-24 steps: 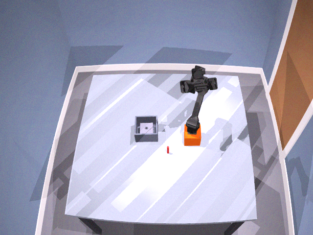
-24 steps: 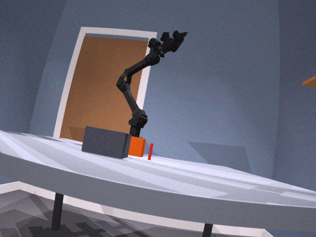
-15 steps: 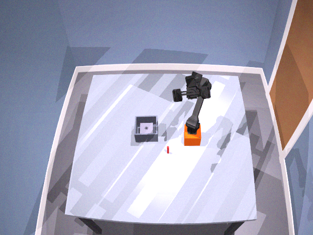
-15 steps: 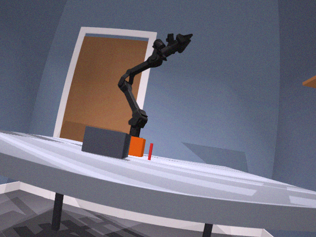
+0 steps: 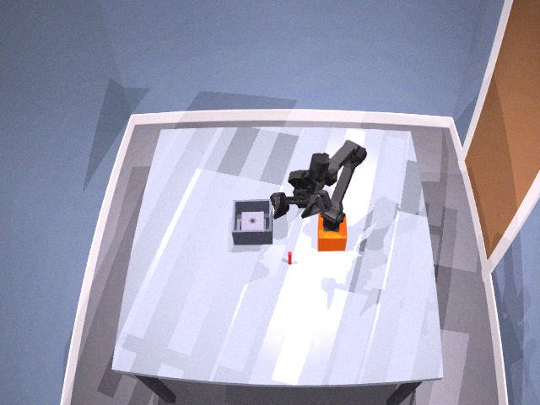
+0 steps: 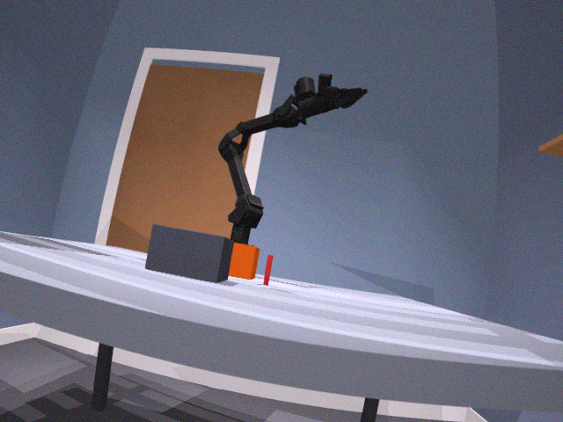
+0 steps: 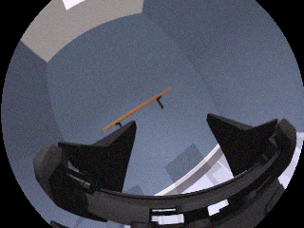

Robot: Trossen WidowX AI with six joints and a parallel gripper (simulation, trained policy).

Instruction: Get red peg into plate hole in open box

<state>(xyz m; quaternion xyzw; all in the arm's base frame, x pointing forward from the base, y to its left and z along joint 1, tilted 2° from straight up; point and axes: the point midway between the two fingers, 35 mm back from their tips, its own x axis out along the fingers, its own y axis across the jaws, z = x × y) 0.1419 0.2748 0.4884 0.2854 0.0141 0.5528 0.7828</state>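
The red peg is 10 mm ahead of my gripper tip, 190 mm to the right of it and 550 mm below it. From my gripper tip the other things lie so: grey box (170 mm ahead, 350 mm to the right, 570 mm below); pale plate (170 mm ahead, 350 mm to the right, 550 mm below).
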